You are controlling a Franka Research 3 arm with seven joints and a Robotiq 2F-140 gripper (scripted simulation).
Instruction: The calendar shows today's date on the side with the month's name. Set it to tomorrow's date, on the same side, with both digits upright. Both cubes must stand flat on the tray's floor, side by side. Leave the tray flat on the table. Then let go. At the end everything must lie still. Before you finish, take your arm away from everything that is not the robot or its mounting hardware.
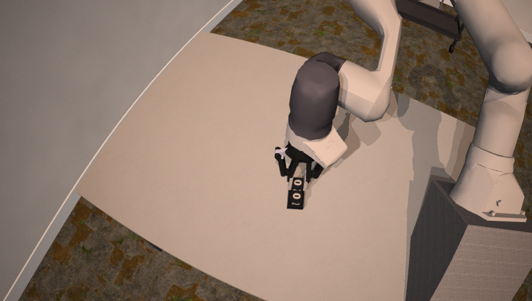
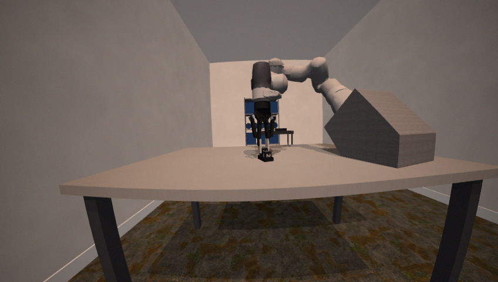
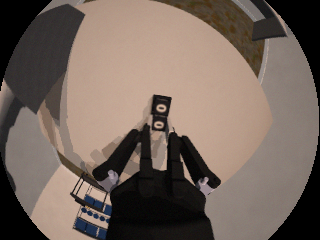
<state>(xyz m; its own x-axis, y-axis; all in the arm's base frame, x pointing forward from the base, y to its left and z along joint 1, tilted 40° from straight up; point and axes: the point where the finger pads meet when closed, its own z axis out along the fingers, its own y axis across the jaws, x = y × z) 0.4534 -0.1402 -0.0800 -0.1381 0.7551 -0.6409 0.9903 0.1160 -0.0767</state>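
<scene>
My gripper is now 20 mm to the right of the tray and 50 mm above it.
</scene>
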